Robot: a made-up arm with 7 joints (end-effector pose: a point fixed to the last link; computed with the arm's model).
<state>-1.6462 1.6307 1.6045 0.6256 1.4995 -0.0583 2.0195</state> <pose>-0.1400 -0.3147 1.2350 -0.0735 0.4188 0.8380</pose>
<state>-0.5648 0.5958 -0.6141 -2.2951 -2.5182 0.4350 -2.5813</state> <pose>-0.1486 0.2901 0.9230 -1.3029 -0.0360 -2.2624</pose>
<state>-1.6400 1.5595 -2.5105 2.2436 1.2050 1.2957 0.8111</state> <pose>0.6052 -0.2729 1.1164 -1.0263 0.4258 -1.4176</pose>
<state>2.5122 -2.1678 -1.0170 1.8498 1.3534 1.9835 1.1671</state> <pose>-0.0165 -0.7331 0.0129 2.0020 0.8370 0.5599</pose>
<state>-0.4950 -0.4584 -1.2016 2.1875 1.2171 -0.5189 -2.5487</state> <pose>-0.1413 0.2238 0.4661 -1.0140 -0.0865 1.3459</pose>
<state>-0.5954 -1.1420 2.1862 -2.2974 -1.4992 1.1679 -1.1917</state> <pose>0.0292 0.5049 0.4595 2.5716 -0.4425 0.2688</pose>
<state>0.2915 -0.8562 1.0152 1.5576 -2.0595 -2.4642 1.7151</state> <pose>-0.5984 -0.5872 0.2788 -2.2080 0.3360 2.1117</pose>
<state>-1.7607 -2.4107 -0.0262 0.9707 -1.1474 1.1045 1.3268</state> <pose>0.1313 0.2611 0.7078 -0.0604 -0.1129 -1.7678</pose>
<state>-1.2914 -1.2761 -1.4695 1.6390 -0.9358 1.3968 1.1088</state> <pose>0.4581 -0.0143 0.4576 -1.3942 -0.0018 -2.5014</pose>
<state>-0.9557 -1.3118 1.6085 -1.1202 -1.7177 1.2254 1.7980</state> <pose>-0.5160 0.7329 0.5568 0.8986 0.2901 -1.9177</pose>
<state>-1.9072 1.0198 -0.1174 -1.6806 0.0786 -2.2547 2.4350</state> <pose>0.5113 -0.0398 0.8853 -2.5115 0.3109 -2.5245</pose>
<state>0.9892 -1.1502 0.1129 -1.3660 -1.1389 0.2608 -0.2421</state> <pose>-0.7816 -0.5767 0.1812 -2.7343 -0.2486 -3.0447</pose>
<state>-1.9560 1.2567 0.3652 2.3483 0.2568 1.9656 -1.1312</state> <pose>-0.0783 0.0256 0.4633 2.2021 0.8604 2.3996</pose>
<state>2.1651 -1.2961 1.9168 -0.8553 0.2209 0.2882 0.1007</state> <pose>0.3744 -0.9810 0.2864 1.1236 0.5120 -0.4434</pose>
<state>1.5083 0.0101 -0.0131 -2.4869 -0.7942 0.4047 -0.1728</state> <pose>-0.2304 -0.8587 0.6208 -2.8797 -0.4411 -2.0466</pose>
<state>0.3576 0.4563 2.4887 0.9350 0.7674 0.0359 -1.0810</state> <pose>-0.4880 -0.2766 1.1940 -0.8108 -0.6964 -2.4101</pose>
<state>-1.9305 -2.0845 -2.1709 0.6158 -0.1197 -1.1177 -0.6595</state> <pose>0.4187 0.0469 -0.4256 -2.2580 1.4096 -1.6490</pose>
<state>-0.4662 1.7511 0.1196 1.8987 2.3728 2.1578 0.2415</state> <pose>0.1512 0.4203 0.2841 -2.6690 -0.0102 0.8528</pose>
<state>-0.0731 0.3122 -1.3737 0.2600 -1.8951 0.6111 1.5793</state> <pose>-0.4949 0.5838 1.1209 1.0908 1.1335 -2.5656</pose>
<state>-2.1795 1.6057 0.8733 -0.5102 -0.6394 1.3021 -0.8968</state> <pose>-0.3686 -0.5942 0.9029 -1.4015 -0.2334 -2.4749</pose>
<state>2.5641 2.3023 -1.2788 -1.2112 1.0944 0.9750 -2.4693</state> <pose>-0.2922 0.1866 0.4681 -1.3564 -0.2075 2.3222</pose>
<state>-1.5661 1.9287 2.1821 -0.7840 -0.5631 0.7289 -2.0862</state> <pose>0.1532 -0.5716 0.6364 -1.4558 0.7387 -0.0487</pose>
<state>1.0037 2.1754 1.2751 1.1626 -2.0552 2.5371 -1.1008</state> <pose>0.5435 0.0780 0.5876 -2.6173 0.0610 -0.6269</pose>
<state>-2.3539 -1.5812 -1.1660 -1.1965 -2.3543 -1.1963 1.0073</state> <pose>-0.1854 0.3090 0.2264 1.5630 -0.4584 -1.7958</pose>
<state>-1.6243 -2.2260 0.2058 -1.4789 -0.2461 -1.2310 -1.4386</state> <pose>0.3017 0.0443 -0.1954 1.9516 0.9390 -1.0316</pose>
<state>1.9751 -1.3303 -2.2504 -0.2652 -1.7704 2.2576 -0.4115</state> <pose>-0.0056 -0.9967 0.4516 -1.1565 -0.0536 -2.0891</pose>
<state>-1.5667 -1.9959 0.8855 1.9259 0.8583 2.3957 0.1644</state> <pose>-0.2720 0.4941 0.4963 -0.8320 0.2182 1.6518</pose>
